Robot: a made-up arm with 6 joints.
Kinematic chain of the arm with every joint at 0, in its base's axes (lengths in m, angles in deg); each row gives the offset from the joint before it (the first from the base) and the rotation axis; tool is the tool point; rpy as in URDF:
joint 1: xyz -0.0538 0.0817 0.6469 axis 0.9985 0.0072 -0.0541
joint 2: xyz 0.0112 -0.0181 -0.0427 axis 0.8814 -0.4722 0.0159
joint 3: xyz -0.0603 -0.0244 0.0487 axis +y
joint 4: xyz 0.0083 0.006 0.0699 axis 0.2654 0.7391 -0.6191
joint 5: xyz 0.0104 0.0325 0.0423 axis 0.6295 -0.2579 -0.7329
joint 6: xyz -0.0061 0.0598 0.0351 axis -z
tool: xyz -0.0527 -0.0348 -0.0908 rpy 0 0 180
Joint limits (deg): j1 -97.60..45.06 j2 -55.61..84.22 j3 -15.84..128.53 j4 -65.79..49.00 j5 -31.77..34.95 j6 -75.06..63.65
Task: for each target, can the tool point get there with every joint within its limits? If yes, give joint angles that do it. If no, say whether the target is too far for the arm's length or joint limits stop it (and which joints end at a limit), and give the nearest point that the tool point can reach.
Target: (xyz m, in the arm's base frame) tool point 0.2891 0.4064 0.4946
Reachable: no: too far | nearest point 0.0369 0.2206 0.5846 | short by 0.326 m
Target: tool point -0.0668 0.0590 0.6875
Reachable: yes | joints -9.06 35.77 52.82 30.83 20.12 -38.43
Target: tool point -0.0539 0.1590 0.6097
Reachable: yes | joints -65.09 -44.97 69.58 -21.11 -21.23 17.73
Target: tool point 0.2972 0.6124 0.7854
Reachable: no: too far | nearest point 0.0203 0.2459 0.6917 | short by 0.469 m
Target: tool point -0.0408 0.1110 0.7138
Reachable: yes | joints 0.05 40.97 72.11 26.64 29.88 25.24
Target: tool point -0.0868 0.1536 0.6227
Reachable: yes | joints -77.93 -11.13 97.60 -41.50 -2.35 41.27
